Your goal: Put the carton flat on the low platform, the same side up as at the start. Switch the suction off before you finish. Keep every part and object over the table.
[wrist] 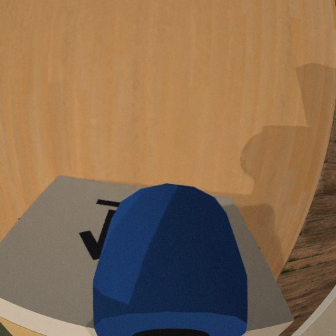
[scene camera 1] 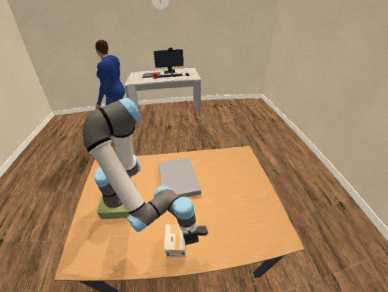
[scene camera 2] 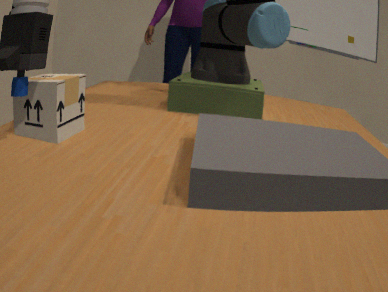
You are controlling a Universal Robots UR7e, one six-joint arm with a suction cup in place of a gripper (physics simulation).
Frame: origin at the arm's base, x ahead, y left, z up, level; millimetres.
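Seen in the pictures: hand, its tool point: [scene camera 2: 19,95]; arm's base, origin of its link: [scene camera 1: 115,197] [scene camera 2: 220,79].
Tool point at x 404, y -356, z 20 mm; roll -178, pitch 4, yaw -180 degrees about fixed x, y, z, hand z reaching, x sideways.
Note:
Offsets run from my tool point to a thing's top centre. Level surfaces: height alone.
The white carton @[dx -77, dy +25, dz +20 mm] [scene camera 1: 175,246] [scene camera 2: 48,112] [wrist: 45,250] with tan tape stands upright on the table @[dz -91 mm] [scene camera 1: 240,200] [scene camera 2: 135,225] [wrist: 150,90], its printed arrows pointing up. My gripper [scene camera 2: 20,89] [wrist: 170,245], a blue suction cup, points down close beside the carton's arrow-marked side, near its top edge. It does not sit on the carton's top, and nothing hangs from it. Whether it touches the side is unclear. The cup is hidden in scene camera 1. The low grey platform @[dx +13, dy +484, dz -43 mm] [scene camera 1: 179,175] [scene camera 2: 280,145] lies flat, apart from the carton.
The arm's green base [scene camera 1: 112,211] [scene camera 2: 215,97] stands on the table at the left in scene camera 1. A person [scene camera 1: 111,77] stands near a white desk [scene camera 1: 165,82] with a monitor [scene camera 1: 169,58]. The carton is near the table's front edge in scene camera 1.

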